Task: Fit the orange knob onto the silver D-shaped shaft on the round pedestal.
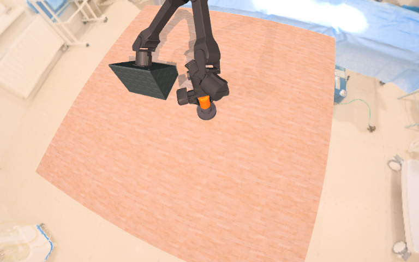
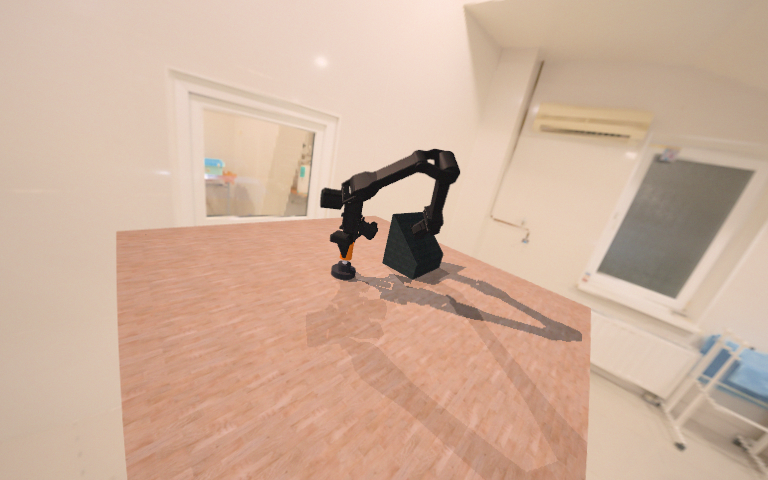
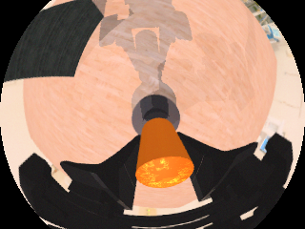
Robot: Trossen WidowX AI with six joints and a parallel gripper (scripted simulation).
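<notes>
My gripper tip is 40 mm above the pedestal. From my gripper tip the other things lie so: orange knob 30 mm above.
</notes>
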